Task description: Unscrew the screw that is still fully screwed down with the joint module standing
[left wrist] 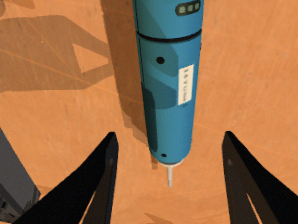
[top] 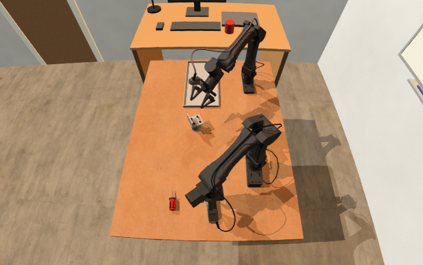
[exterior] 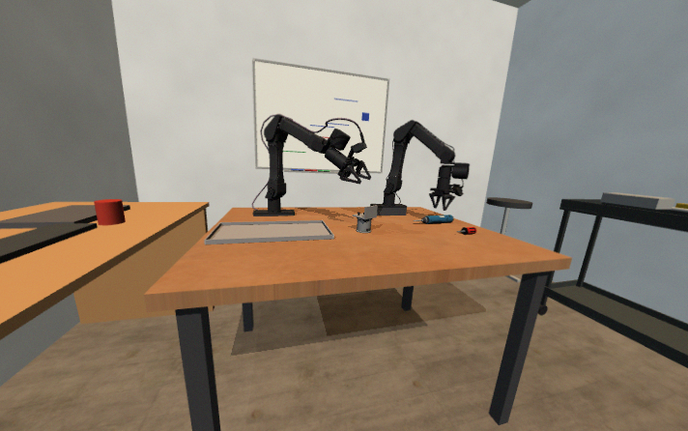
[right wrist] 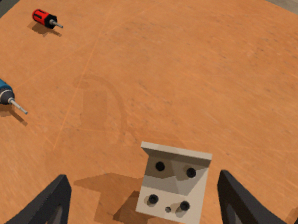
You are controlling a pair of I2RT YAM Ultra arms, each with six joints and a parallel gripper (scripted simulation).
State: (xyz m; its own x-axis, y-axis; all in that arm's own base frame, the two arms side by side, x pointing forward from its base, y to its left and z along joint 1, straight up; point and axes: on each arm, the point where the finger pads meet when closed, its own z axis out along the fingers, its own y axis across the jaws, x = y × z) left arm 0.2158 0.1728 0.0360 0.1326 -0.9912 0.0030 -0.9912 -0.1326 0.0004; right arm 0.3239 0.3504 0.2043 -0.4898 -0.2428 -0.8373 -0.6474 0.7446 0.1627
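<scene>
Right now my right hand is 140 mm above the l-shaped bracket, 10 mm to the right of it and 10 mm short of it. The rest, counted from my right hand: small red screwdriver 440 mm to the left, 200 mm below, 90 mm ahead; then grey bit 300 mm to the left, 190 mm below, 70 mm behind; then grey tray 350 mm to the right, 210 mm below, 10 mm ahead.
</scene>
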